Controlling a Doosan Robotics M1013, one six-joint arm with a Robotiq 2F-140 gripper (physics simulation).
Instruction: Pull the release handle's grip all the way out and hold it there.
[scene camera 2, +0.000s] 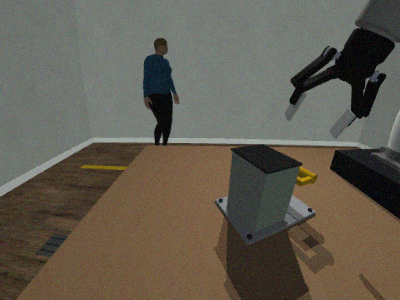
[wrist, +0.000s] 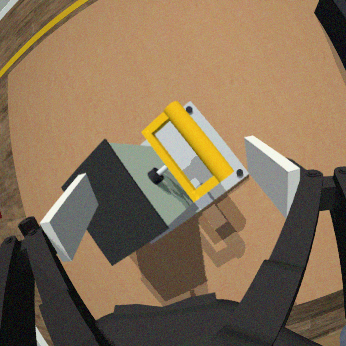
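Note:
The release handle's yellow grip (scene camera 2: 306, 176) (wrist: 199, 141) is a rectangular loop with a thick round outer bar. In the wrist view a short metal rod (wrist: 162, 170) with a dark collar joins it to the side of a grey-green box (scene camera 2: 260, 192) (wrist: 135, 162) with a black top. The box stands on a light bolted plate (scene camera 2: 302, 209) (wrist: 206, 131). In scene camera 2 the box hides most of the grip. My gripper (scene camera 2: 319, 116) (wrist: 166, 172) is open and empty, above the handle and box and apart from both. It is tilted, its pads wide on either side in the wrist view.
The box and plate are on a brown table top (scene camera 2: 150, 225) (wrist: 115, 75). A black block (scene camera 2: 372, 172) under the arm's base stands at the right. A person (scene camera 2: 159, 75) in a blue top stands beyond the table. A yellow floor line (scene camera 2: 103, 167) (wrist: 42, 33) runs beside it.

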